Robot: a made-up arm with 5 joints.
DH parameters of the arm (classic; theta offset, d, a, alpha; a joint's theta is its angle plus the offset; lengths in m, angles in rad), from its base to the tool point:
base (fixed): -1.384 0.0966 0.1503 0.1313
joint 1: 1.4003 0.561 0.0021 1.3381
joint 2: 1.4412 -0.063 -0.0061 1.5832
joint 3: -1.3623 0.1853 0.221 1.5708
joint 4: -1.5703 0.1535 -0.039 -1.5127
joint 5: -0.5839 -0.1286 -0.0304 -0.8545
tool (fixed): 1.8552 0.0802 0 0
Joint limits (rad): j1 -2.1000..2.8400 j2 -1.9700..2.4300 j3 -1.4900..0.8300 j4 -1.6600..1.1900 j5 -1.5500..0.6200
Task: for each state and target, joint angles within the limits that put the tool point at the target. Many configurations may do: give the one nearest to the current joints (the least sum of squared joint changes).
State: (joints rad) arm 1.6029 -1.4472 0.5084 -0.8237 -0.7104
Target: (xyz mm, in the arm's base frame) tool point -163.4 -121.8 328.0
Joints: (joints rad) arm 1.4452 -1.7942 0.8300 -0.6997 -0.2366
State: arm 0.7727 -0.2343 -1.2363 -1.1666 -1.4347
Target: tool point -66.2 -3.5 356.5
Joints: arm 1.3555 -0.2815 -0.6220 -0.9422 -1.2204
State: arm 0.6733 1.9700 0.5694 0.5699 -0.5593
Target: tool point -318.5 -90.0 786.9
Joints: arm 1.0190 1.6385 0.8300 -0.0128 0.0211
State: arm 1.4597 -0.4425 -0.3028 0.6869 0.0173
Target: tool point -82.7 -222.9 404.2
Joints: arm 1.7241 -0.8889 -0.8591 0.8307 0.0212
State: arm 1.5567 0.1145 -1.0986 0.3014 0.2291
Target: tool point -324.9 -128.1 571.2
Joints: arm 2.4278 0.6781 -0.5644 0.3340 0.1728
